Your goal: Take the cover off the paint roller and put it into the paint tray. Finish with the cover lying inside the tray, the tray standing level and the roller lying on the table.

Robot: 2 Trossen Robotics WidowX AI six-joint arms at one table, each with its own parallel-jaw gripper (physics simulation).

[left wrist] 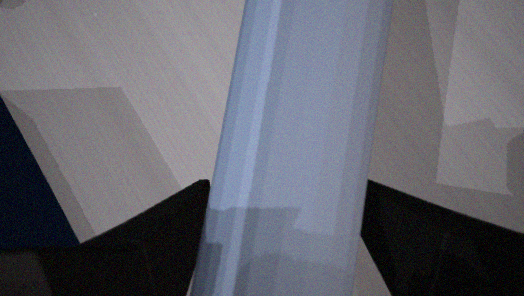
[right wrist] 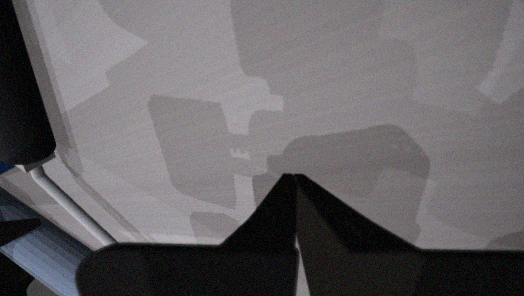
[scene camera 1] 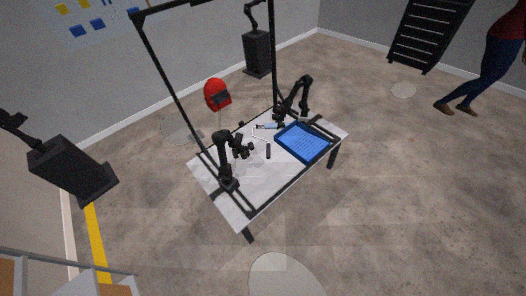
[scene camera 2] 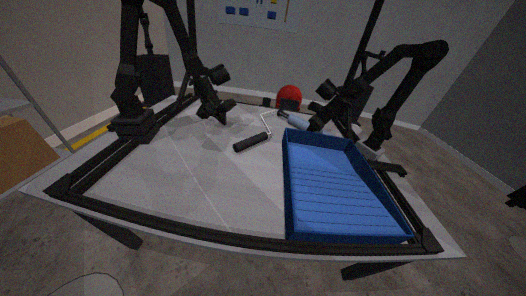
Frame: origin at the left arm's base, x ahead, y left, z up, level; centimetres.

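Seen in the pictures: left gripper, fingertip midpoint: (left wrist: pixel 277 186) (right wrist: pixel 52 234) (scene camera 1: pixel 276 127); right gripper, fingertip midpoint: (right wrist: pixel 292 183) (scene camera 2: pixel 225 124); left arm's base at its link origin: (scene camera 1: pixel 304 114) (scene camera 2: pixel 371 145); right arm's base at its link origin: (scene camera 1: pixel 227 181) (scene camera 2: pixel 132 114).
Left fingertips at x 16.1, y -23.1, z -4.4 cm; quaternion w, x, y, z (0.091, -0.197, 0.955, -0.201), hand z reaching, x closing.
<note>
Pixels of each thing's top centre, then the offset from my left fingertips to it. "spot": a spot on its surface instead. Level surfaces: height alone.
- paint roller's black handle at a spot on its surface: (right wrist: pixel 25 85) spot: dx +27.9, dy -2.4, dz +0.4 cm
- light blue cover at its top centre: (left wrist: pixel 282 221) (right wrist: pixel 13 261) (scene camera 2: pixel 311 123) (scene camera 1: pixel 276 123) dx -0.4, dy +0.5, dz +4.5 cm
- blue tray at its top centre: (scene camera 2: pixel 334 167) (scene camera 1: pixel 301 138) dx +15.1, dy +24.6, dz +5.5 cm
- table at its surface level: dz -1.1 cm
The paint roller's black handle (scene camera 1: pixel 268 150) (scene camera 2: pixel 251 142) (right wrist: pixel 25 85) lies on the table, left of the tray. Its thin pale wire (right wrist: pixel 70 204) bends back toward the light blue cover (scene camera 1: pixel 270 126) (scene camera 2: pixel 297 121) (left wrist: pixel 305 125) (right wrist: pixel 52 262). A short dark stretch of the roller shows at the cover's left end in scene camera 2. My left gripper (scene camera 2: pixel 311 126) (left wrist: pixel 277 186) is shut on the cover; its far end is hidden behind the gripper. My right gripper (scene camera 2: pixel 223 121) (right wrist: pixel 292 183) is shut and empty, left of the handle. The blue tray (scene camera 1: pixel 291 151) (scene camera 2: pixel 286 190) stands level.
Black rails (scene camera 2: pixel 175 224) edge the table (scene camera 2: pixel 175 180). Dark uprights of an overhead frame rise at the back of the table. A red welding mask (scene camera 1: pixel 214 90) (scene camera 2: pixel 289 94) stands behind the table. A person (scene camera 1: pixel 500 60) is at the far right in scene camera 1.
</note>
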